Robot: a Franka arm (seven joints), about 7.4 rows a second.
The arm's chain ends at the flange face. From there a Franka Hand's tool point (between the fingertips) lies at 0.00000 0.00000 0.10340 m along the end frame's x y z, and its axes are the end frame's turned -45 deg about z.
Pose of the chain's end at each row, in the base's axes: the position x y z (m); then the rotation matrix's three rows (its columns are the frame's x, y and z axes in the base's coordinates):
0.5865 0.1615 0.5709; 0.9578 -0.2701 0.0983; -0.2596 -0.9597 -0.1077; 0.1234 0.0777 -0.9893
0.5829 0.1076 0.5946; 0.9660 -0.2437 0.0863; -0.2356 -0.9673 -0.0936; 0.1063 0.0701 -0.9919
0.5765 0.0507 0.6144; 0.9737 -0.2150 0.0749; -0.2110 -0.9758 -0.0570; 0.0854 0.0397 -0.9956
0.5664 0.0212 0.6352; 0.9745 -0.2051 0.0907; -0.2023 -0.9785 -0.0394; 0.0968 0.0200 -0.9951
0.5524 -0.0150 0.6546; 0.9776 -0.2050 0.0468; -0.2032 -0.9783 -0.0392; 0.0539 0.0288 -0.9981
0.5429 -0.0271 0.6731; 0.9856 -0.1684 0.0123; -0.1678 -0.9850 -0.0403; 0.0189 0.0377 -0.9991
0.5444 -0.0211 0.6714; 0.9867 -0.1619 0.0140; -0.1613 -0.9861 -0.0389; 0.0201 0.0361 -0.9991
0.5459 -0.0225 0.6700; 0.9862 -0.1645 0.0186; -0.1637 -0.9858 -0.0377; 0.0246 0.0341 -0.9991
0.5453 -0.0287 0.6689; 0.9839 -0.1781 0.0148; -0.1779 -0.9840 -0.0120; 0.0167 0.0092 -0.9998
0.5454 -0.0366 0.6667; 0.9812 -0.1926 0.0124; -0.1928 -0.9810 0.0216; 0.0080 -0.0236 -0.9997
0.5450 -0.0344 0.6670; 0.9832 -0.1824 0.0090; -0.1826 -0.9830 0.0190; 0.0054 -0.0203 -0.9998
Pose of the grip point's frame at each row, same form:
0.5967 0.1504 0.4686; 0.8683 0.4863 0.0983; 0.4950 -0.8622 -0.1077; 0.0323 0.1422 -0.9893
0.5918 0.0979 0.4920; 0.8554 0.5107 0.0863; 0.5174 -0.8506 -0.0936; 0.0256 0.1247 -0.9919
0.5842 0.0448 0.5115; 0.8405 0.5365 0.0749; 0.5408 -0.8392 -0.0570; 0.0323 0.0885 -0.9956
0.5758 0.0171 0.5323; 0.8341 0.5440 0.0907; 0.5489 -0.8350 -0.0394; 0.0543 0.0826 -0.9951
0.5572 -0.0191 0.5514; 0.8362 0.5463 0.0468; 0.5481 -0.8354 -0.0392; 0.0177 0.0585 -0.9981
0.5442 -0.0313 0.5698; 0.8160 0.5778 0.0123; 0.5778 -0.8152 -0.0403; -0.0133 0.0400 -0.9991
0.5458 -0.0251 0.5681; 0.8122 0.5832 0.0140; 0.5832 -0.8113 -0.0389; -0.0113 0.0397 -0.9991
0.5478 -0.0264 0.5667; 0.8137 0.5810 0.0186; 0.5813 -0.8128 -0.0377; -0.0067 0.0415 -0.9991
0.5468 -0.0299 0.5655; 0.8217 0.5698 0.0148; 0.5700 -0.8216 -0.0120; 0.0053 0.0183 -0.9998
0.5467 -0.0344 0.5633; 0.8300 0.5576 0.0124; 0.5573 -0.8300 0.0216; 0.0223 -0.0110 -0.9997
0.5459 -0.0324 0.5636; 0.8242 0.5663 0.0090; 0.5660 -0.8242 0.0190; 0.0182 -0.0105 -0.9998

